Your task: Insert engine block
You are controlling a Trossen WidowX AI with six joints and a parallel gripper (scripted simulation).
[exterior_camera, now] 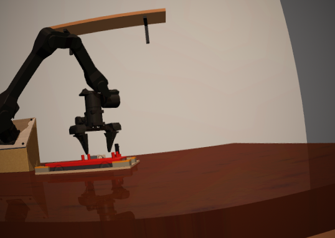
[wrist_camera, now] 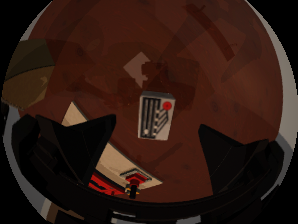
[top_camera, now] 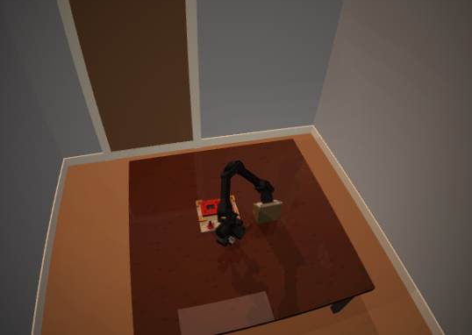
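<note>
The engine block is 20 mm below my gripper tip, 10 mm to the right of it and 10 mm behind it. From my gripper tip the other things lie so: black post (120 mm to the right, 100 mm ahead).
</note>
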